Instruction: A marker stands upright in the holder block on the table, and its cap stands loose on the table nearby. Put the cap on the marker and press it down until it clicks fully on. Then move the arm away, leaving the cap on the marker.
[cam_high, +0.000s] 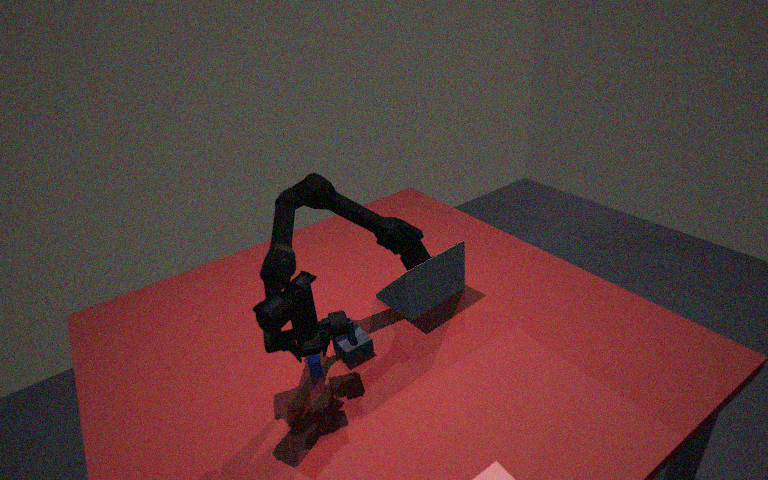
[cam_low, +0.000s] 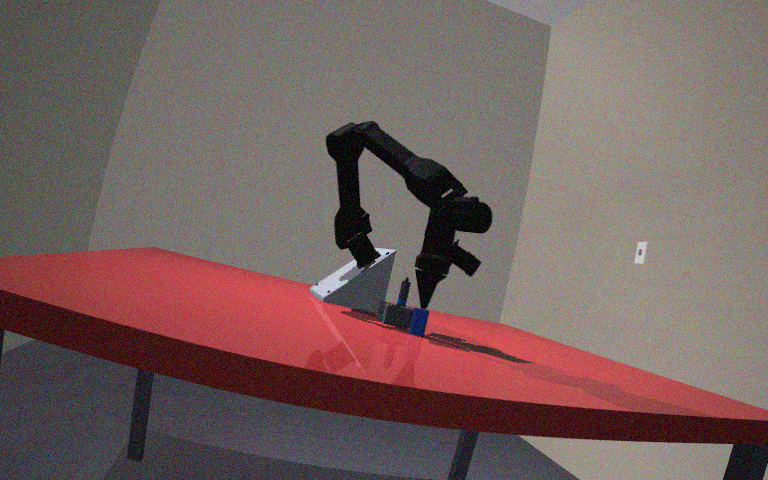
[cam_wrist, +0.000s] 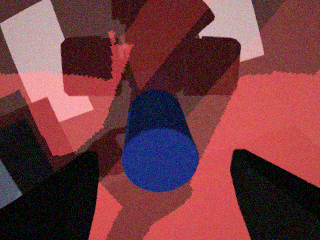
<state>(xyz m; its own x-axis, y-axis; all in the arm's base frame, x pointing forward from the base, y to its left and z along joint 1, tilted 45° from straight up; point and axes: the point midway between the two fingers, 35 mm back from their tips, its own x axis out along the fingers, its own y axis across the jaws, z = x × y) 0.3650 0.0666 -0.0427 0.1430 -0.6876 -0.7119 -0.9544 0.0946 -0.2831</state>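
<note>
My gripper tip is 3 cm above the blue marker cap. Round my gripper tip: holder block (11 cm behind, 3 cm below, 2 cm to the right).
</note>
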